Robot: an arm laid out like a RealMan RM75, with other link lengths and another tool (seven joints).
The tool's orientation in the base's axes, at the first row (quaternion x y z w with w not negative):
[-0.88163 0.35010 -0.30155 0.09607]
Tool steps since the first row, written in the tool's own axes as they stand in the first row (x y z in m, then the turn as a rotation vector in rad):
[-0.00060 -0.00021 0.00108 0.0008 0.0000 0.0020]
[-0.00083 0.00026 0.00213 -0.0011 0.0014 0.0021]
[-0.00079 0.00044 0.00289 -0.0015 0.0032 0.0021]
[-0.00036 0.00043 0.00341 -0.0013 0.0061 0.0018]
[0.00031 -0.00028 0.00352 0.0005 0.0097 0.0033]
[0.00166 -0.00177 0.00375 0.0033 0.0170 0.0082]
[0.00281 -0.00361 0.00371 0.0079 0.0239 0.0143]
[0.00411 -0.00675 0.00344 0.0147 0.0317 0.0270]
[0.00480 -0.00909 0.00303 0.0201 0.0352 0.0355]
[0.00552 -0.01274 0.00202 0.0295 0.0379 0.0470]
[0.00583 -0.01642 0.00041 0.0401 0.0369 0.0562]
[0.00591 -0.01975 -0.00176 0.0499 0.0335 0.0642]
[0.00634 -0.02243 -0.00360 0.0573 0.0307 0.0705]
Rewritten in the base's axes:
[0.00042 0.00051 -0.00106 0.0017 -0.0006 -0.0012]
[0.00065 0.00028 -0.00219 -0.0002 -0.0004 -0.0027]
[0.00103 0.00009 -0.00285 -0.0014 -0.0014 -0.0036]
[0.00160 -0.00022 -0.00306 -0.0031 -0.0037 -0.0044]
[0.00244 -0.00015 -0.00256 -0.0032 -0.0076 -0.0061]
[0.00419 0.00003 -0.00155 -0.0027 -0.0151 -0.0115]
[0.00585 0.00061 -0.00029 -0.0003 -0.0235 -0.0169]
[0.00819 0.00205 0.00173 0.0069 -0.0344 -0.0268]
[0.00965 0.00333 0.00327 0.0131 -0.0410 -0.0324]
[0.01150 0.00557 0.00580 0.0239 -0.0498 -0.0383]
[0.01277 0.00814 0.00863 0.0360 -0.0566 -0.0404]
[0.01338 0.01063 0.01167 0.0483 -0.0610 -0.0409]
[0.01402 0.01239 0.01436 0.0579 -0.0642 -0.0414]

